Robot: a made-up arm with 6 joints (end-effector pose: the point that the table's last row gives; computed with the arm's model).
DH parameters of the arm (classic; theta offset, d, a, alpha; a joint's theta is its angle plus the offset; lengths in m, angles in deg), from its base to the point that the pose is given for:
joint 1: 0 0.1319 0.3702 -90
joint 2: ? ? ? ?
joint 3: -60.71 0 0.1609 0
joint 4: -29.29 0.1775 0.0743 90
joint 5: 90 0.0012 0.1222 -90
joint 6: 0 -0.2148 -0.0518 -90
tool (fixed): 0 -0.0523 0 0
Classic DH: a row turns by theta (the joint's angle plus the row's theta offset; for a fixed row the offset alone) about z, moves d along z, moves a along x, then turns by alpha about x.
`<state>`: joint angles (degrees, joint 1 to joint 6).
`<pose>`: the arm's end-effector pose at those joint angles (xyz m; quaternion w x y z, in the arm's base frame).
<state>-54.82 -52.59 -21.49 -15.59 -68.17 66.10</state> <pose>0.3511 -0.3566 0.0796 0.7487 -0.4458 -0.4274 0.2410</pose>
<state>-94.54 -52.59 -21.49 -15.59 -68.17 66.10</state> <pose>0.0422 -0.4987 0.0796 0.7860 -0.5645 -0.2505 -0.0276</pose>
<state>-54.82 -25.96 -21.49 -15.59 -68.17 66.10</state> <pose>0.3301 -0.3267 0.0297 0.8692 -0.2609 -0.3619 0.2133</pose>
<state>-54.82 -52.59 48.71 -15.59 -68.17 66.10</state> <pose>0.1086 -0.0719 0.3645 0.4701 -0.0877 -0.8155 0.3258</pose>
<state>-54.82 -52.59 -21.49 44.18 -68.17 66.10</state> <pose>0.3090 -0.1138 0.2500 0.5257 -0.1465 -0.7743 0.3204</pose>
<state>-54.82 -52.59 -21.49 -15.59 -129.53 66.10</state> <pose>0.0876 -0.3151 0.0749 0.8020 -0.1225 -0.1630 0.5614</pose>
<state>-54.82 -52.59 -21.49 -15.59 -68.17 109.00</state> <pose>0.3950 -0.3298 0.0955 0.5405 -0.3268 -0.6716 0.3874</pose>
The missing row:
joint 2: -90 -0.2692 0.0802 -90
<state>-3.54 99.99 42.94 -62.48 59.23 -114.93</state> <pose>0.5509 -0.1363 -0.3191 0.1925 0.0569 -0.8446 0.4963</pose>
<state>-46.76 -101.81 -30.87 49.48 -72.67 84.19</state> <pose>0.3138 -0.0503 0.1304 0.1112 -0.2771 -0.7396 0.6032</pose>
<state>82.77 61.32 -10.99 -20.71 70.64 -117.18</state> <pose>0.1254 0.7004 -0.1527 0.5200 -0.4698 0.6294 -0.3358</pose>
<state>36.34 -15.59 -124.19 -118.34 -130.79 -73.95</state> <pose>0.4851 -0.0192 0.0143 0.3566 0.1031 -0.5694 0.7334</pose>
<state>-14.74 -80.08 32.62 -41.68 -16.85 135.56</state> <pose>0.2828 0.0693 0.4591 0.2671 0.1220 0.9344 -0.2016</pose>
